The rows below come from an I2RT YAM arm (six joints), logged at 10 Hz.
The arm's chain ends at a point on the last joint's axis. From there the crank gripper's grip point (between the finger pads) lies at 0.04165 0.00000 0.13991 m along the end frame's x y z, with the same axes.
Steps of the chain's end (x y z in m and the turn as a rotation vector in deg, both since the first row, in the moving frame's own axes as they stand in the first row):
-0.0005, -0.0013, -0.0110, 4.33, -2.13, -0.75
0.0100, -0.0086, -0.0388, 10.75, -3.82, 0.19
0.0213, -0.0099, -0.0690, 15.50, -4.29, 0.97
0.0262, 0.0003, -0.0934, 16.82, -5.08, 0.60
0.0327, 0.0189, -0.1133, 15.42, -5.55, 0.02
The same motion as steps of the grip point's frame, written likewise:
-0.0058, -0.0124, -0.0100, 4.33, -2.13, -0.75
0.0007, -0.0348, -0.0388, 10.75, -3.82, 0.19
0.0112, -0.0471, -0.0713, 15.50, -4.29, 0.97
0.0140, -0.0403, -0.0962, 16.82, -5.08, 0.60
0.0191, -0.0188, -0.1150, 15.42, -5.55, 0.02

